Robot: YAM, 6 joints.
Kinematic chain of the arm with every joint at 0, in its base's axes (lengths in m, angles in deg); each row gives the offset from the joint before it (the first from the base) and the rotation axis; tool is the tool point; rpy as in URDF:
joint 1: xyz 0 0 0.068 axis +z
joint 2: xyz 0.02 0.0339 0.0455 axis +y
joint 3: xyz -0.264 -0.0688 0 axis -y
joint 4: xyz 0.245 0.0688 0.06 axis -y
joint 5: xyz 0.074 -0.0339 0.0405 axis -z
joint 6: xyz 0.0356 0 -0.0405 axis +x
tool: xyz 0 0 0 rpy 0 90 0
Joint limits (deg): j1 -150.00..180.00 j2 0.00..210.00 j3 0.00..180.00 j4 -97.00..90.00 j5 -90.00..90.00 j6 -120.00..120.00
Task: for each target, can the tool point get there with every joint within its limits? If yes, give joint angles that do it. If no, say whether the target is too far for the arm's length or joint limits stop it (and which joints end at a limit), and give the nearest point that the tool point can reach.
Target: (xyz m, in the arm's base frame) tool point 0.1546 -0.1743 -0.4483
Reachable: no: joint limits stop it (at a limit: joint 2) | nearest point 0.1562 -0.1762 -0.3801 | short by 0.068 m
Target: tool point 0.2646 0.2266 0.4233
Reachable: yes | joints 39.18 91.80 69.67 71.71 -13.81 59.76
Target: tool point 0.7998 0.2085 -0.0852
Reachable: no: too far | nearest point 0.6074 0.1583 -0.0362 | short by 0.205 m
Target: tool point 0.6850 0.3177 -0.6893
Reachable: no: too far | nearest point 0.4233 0.1963 -0.3073 | short by 0.479 m
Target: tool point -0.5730 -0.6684 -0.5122
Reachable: no: too far | nearest point -0.3474 -0.4052 -0.2413 | short by 0.440 m
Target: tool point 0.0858 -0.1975 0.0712
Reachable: yes | joints -73.16 97.88 29.76 -15.70 -44.50 -89.83
